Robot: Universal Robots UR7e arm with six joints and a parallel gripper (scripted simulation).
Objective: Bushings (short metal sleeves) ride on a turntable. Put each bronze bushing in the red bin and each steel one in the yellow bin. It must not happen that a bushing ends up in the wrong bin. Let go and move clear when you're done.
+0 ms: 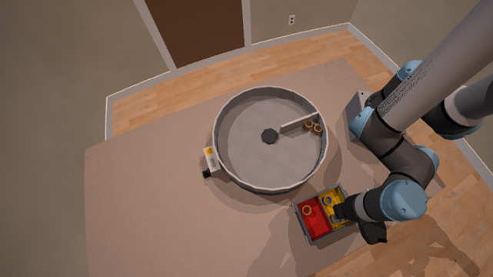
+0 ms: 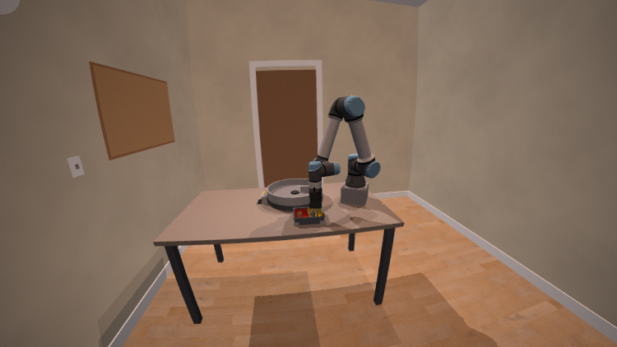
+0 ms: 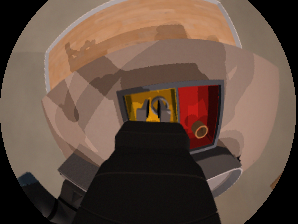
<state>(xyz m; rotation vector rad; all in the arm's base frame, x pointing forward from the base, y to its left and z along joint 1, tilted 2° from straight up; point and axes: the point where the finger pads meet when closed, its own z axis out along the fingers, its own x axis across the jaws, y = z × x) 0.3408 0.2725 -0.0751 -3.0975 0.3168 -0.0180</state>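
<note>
The red bin is 40 mm to the right of my hand, 40 mm ahead of it and 10 mm below it. Round my hand: turntable: 370 mm to the right, 110 mm ahead, 10 mm above.
</note>
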